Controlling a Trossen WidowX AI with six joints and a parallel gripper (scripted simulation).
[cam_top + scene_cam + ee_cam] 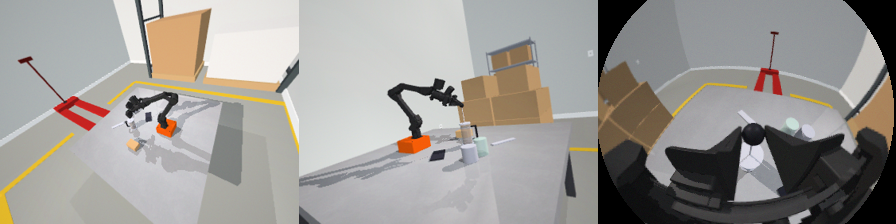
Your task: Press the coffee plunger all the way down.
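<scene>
Now: the coffee press 13 cm below my gripper tip, 1 cm to the left of it and 1 cm ahead of it. Also, from my gripper tip: grey cylinder: 23 cm to the right, 22 cm below, 18 cm ahead; then black flat tablet: 25 cm below, 22 cm to the right, 5 cm behind; then small cardboard box: 23 cm below, 17 cm to the left, 17 cm behind.
</scene>
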